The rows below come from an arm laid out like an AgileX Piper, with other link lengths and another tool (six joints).
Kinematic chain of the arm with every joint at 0, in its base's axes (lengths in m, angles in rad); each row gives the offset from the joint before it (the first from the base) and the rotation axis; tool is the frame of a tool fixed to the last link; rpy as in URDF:
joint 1: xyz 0 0 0.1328 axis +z
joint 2: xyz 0 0 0 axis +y
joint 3: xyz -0.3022 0 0.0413 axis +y
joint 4: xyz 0.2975 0 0.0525 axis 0.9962 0 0.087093
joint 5: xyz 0 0 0 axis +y
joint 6: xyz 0.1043 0 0.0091 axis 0.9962 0 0.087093
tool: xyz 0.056 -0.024 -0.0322 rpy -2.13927 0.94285 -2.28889
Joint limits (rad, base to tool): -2.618..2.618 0..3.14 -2.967..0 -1.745..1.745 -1.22..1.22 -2.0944..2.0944
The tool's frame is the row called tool.
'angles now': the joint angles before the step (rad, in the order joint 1, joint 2, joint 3, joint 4, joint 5, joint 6). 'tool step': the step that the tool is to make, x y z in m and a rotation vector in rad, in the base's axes. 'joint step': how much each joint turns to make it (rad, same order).
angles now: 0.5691 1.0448 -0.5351 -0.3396 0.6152 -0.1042
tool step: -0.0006 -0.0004 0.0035 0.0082 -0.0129 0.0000
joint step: 0.0000 -0.0154 -0.0001 0.0001 0.0002 -0.0002
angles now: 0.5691 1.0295 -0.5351 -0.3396 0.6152 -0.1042
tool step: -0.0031 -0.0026 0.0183 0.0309 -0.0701 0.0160
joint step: 0.0002 -0.0796 0.0002 -0.0008 0.0000 -0.0194
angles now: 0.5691 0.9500 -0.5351 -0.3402 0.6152 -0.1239
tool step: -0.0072 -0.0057 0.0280 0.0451 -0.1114 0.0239
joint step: -0.0001 -0.1243 0.0001 -0.0015 -0.0001 -0.0319
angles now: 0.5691 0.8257 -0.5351 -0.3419 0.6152 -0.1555
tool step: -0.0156 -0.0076 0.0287 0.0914 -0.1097 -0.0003
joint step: -0.0003 -0.1499 -0.0001 0.0246 0.0071 -0.0084
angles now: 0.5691 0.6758 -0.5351 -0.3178 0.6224 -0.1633
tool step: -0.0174 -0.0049 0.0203 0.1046 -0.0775 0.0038
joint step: 0.0003 -0.1274 0.0000 0.0526 0.0046 -0.0077
